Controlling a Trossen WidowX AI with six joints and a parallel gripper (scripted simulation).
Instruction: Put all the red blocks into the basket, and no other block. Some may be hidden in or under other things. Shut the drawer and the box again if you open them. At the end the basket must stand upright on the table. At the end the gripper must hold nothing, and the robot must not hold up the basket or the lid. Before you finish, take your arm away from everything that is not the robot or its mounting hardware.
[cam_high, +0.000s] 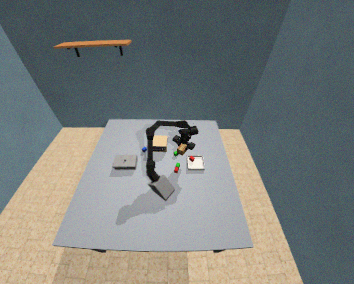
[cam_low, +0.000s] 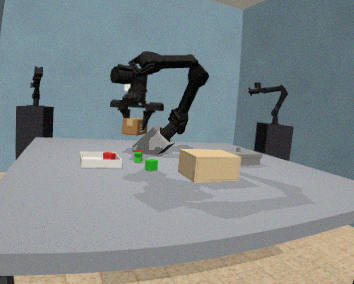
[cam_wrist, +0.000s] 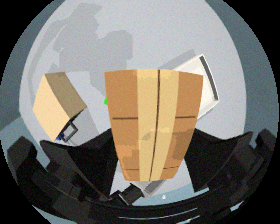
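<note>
The white shallow basket is 16 cm below my hand, 13 cm to the right of it and 2 cm behind it. The rest, counted from my hand: blue block 37 cm to the left, 15 cm below, 1 cm behind; small brown box 1 cm below; drawer unit 26 cm to the left, 13 cm below, 8 cm ahead.
</note>
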